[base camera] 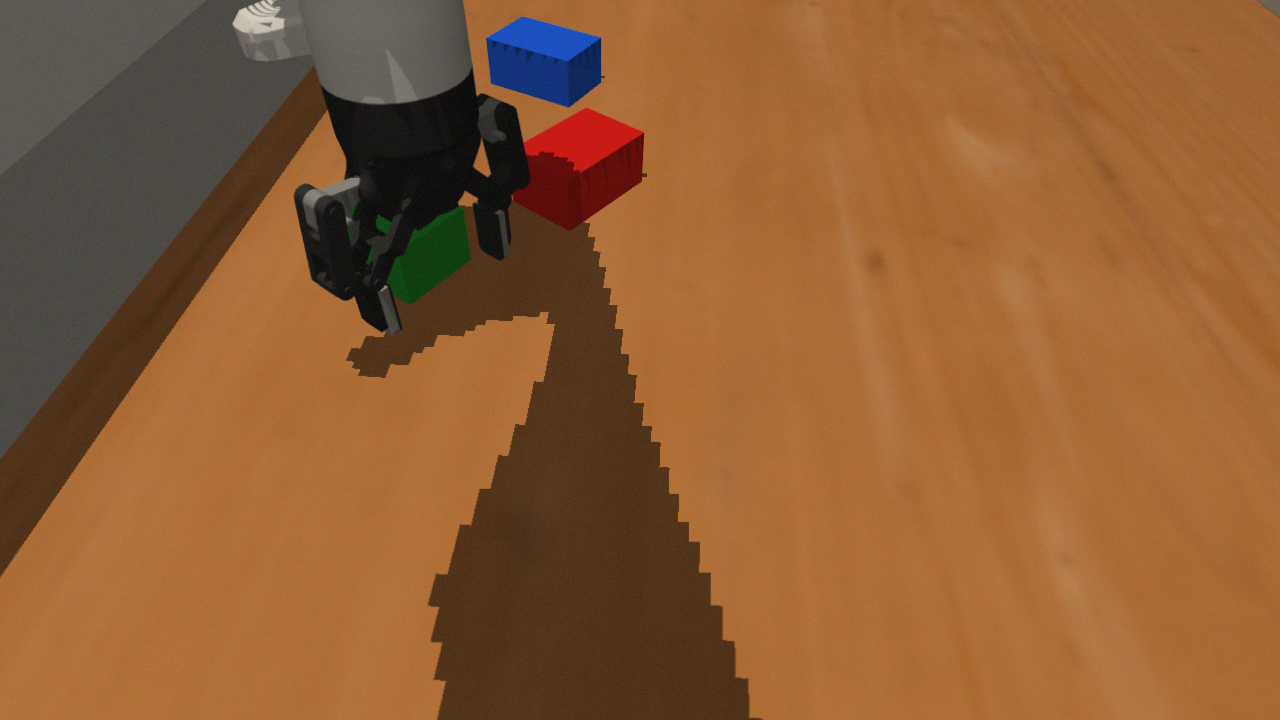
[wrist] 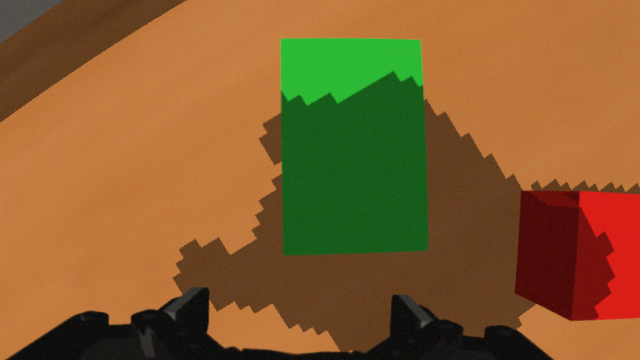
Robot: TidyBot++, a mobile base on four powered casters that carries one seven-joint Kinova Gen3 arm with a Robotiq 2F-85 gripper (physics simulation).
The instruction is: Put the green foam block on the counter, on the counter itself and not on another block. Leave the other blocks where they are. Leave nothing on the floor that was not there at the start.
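Places are measured from the arm's base along level axes (x ahead, y left, z up), in centimetres.
Pixels of known places: gripper, between the fingertips: (base camera: 444,288) (wrist: 300,312).
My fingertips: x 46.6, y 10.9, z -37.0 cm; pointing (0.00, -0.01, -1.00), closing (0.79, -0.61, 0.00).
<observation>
For each thing: its top centre in the pictures, then the offset to it from my fingertips. Level surfaces: height alone.
- green foam block, centre of its top: (wrist: 354,143) (base camera: 383,205) dx +6.3, dy +4.9, dz +1.8 cm
- red block, centre of its top: (base camera: 577,141) dx +15.3, dy -7.9, dz +1.8 cm
- blue block, centre of its top: (base camera: 543,37) dx +33.8, dy -3.9, dz +1.8 cm
- wooden surface, height of its surface: dz -2.6 cm
The green foam block (base camera: 438,248) (wrist: 354,170) lies on the wooden surface, partly hidden behind my gripper in the base camera view. In the wrist view its whole top face shows, mostly in shadow. My gripper (base camera: 436,274) (wrist: 300,312) is open and empty, pointing down close above the block. In the wrist view its fingertips are below the block's lower end and stand wider apart than the block's width. Any contact with the block cannot be told.
A red block (base camera: 595,156) (wrist: 617,230) lies close to the right of the green one. A blue block (base camera: 541,58) lies farther back in the base camera view. The wooden surface (base camera: 895,402) (wrist: 125,175) has a darker edge strip (base camera: 116,349) (wrist: 60,45) at the left, beside a grey area.
</observation>
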